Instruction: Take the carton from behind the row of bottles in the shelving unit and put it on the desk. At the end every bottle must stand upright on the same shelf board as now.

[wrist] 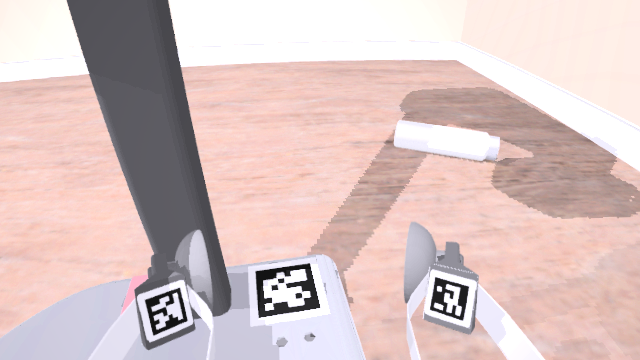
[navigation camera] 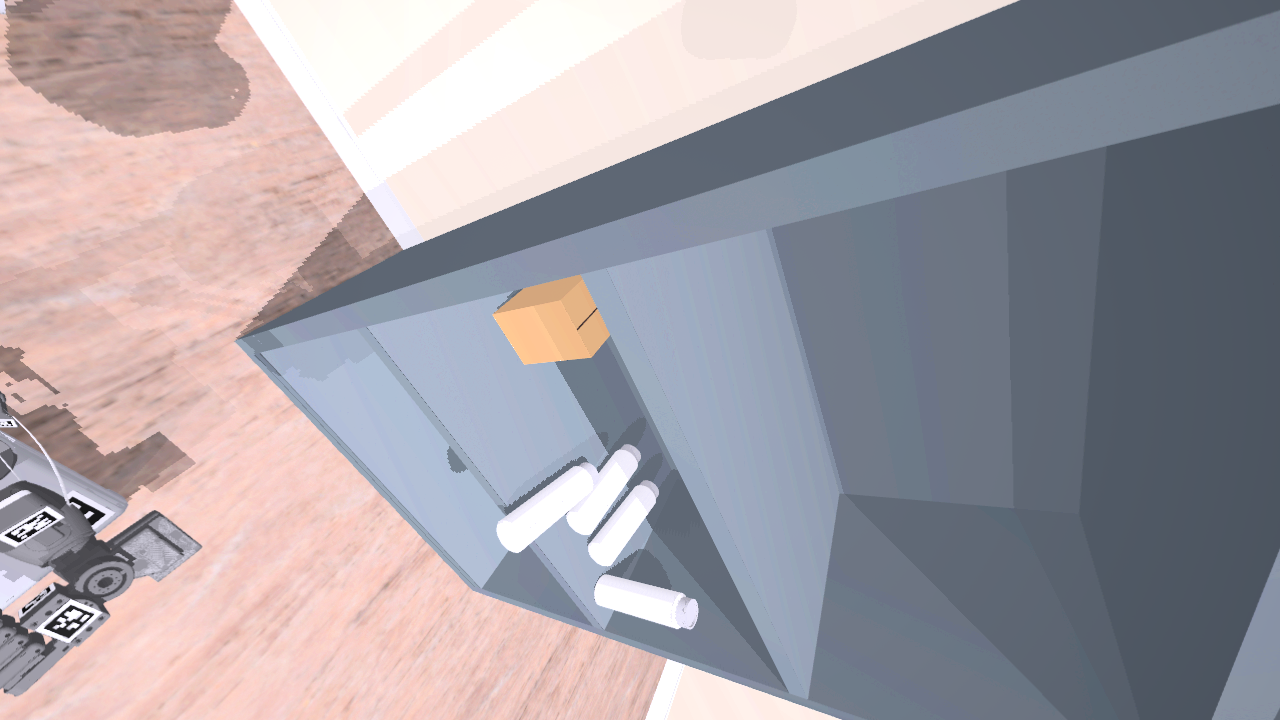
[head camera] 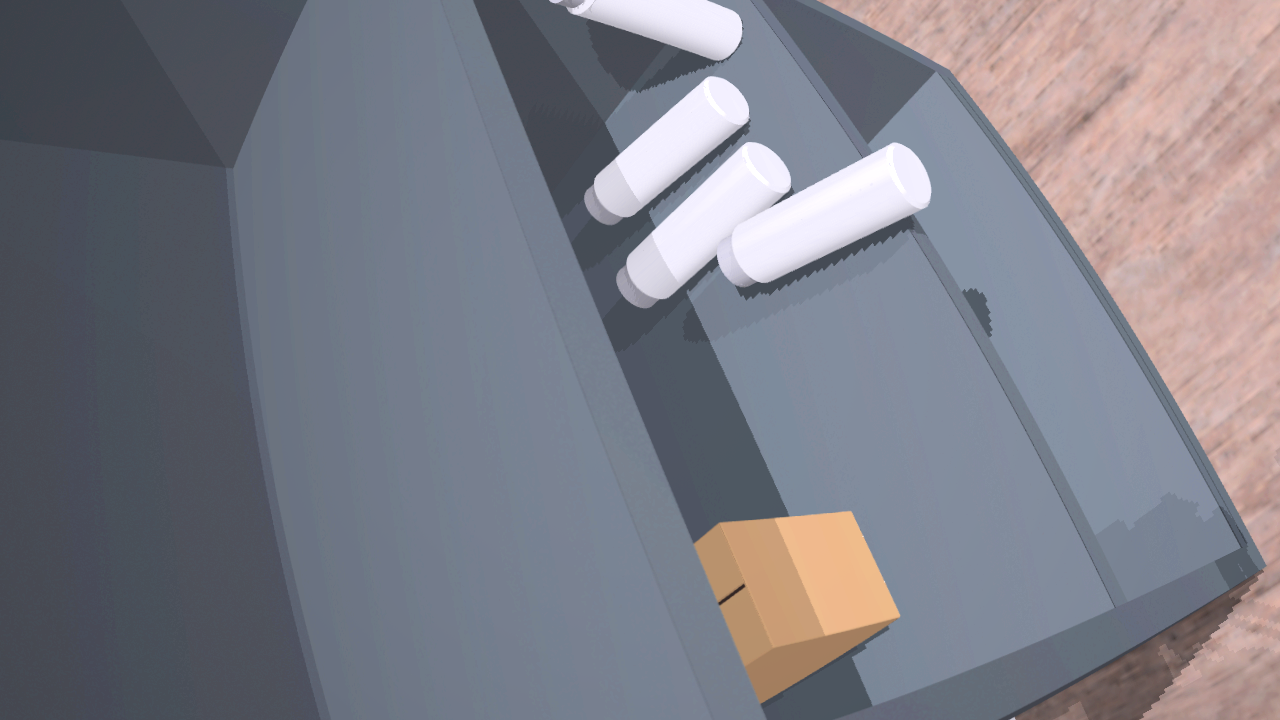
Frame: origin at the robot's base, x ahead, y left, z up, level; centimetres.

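Where they show: gripper, between the fingertips: (wrist: 307, 254).
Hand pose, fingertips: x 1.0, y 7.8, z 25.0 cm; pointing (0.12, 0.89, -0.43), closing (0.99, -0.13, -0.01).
Observation:
Each offset is from my fingertips to the top centre of the thing. "spot": to the spot under its first point. Level surfaces: height alone.
The carton @(dz +46.4, dx +65.4, dy -38.5 cm) (head camera: 836, 573) (navigation camera: 541, 326) is an orange-brown box near one end wall inside the grey shelving unit (head camera: 447, 358) (navigation camera: 716, 358). Several white bottles are apart from it in the same bay and look tipped over: one bottle @(spot: dz +34.7, dx +33.2, dy -62.8 cm) (head camera: 827, 214) (navigation camera: 546, 507) rests across a low ridge, two @(spot: dz +34.1, dx +43.2, dy -85.7 cm) (head camera: 671, 147) @(dz +35.4, dx +47.7, dy -77.5 cm) (head camera: 707, 223) lie side by side, and another @(dz +51.8, dx +31.5, dy -95.4 cm) (head camera: 666, 22) (navigation camera: 642, 600) lies beyond. A further white bottle @(spot: dz -20.5, dx +39.3, dy +47.9 cm) (wrist: 445, 141) lies on its side on the floor in the wrist view. My gripper (wrist: 307, 254) is open and empty over my base, away from the unit. The desk does not show.
My wrist and arm parts (navigation camera: 105, 580) are at the left of the navigation view, beside the unit's outer edge. My dark mast (wrist: 150, 150) rises behind the left finger. Pale walls (navigation camera: 537, 152) (wrist: 320, 20) stand beyond the wood floor @(dz -25.0 cm) (head camera: 1163, 134) (navigation camera: 161, 205).

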